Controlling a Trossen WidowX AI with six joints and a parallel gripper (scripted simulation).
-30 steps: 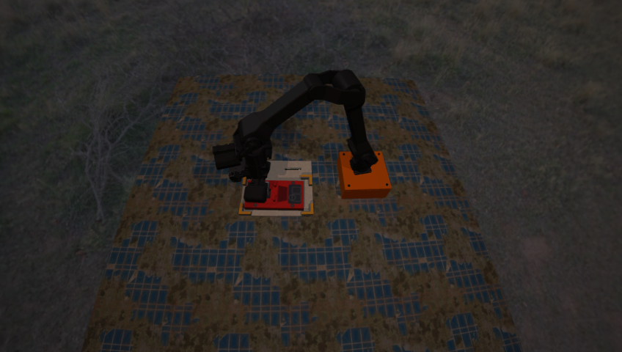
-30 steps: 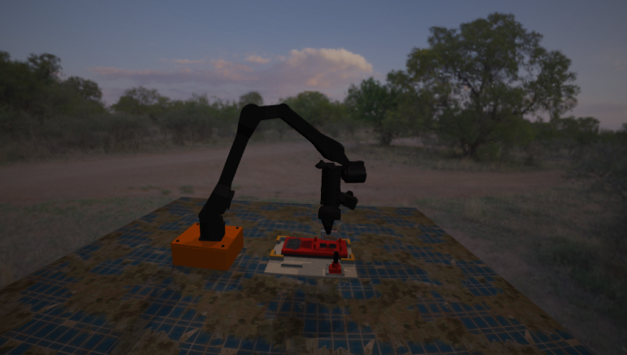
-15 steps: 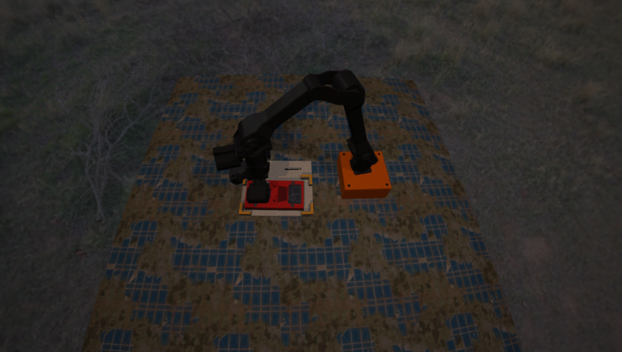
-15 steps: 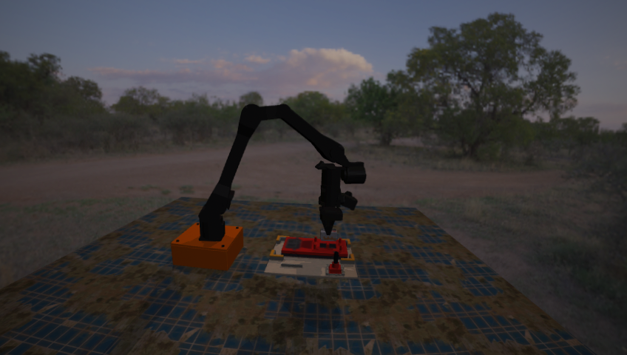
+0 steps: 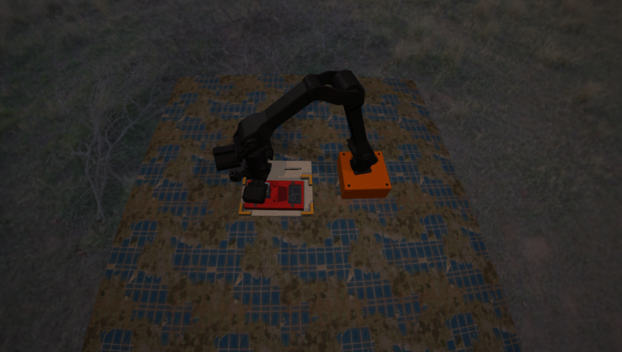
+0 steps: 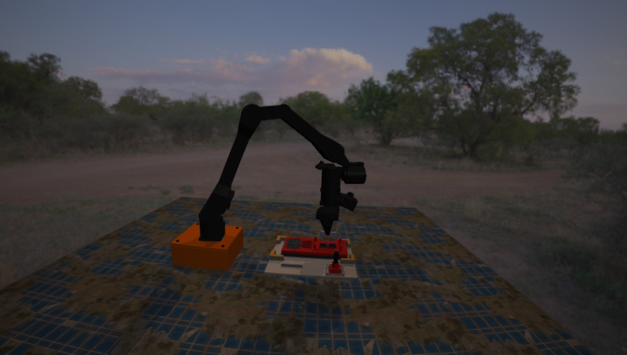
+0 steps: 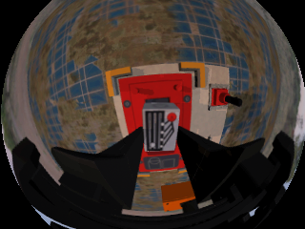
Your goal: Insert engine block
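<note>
The grey engine block lies 10 mm below my gripper tip.
</note>
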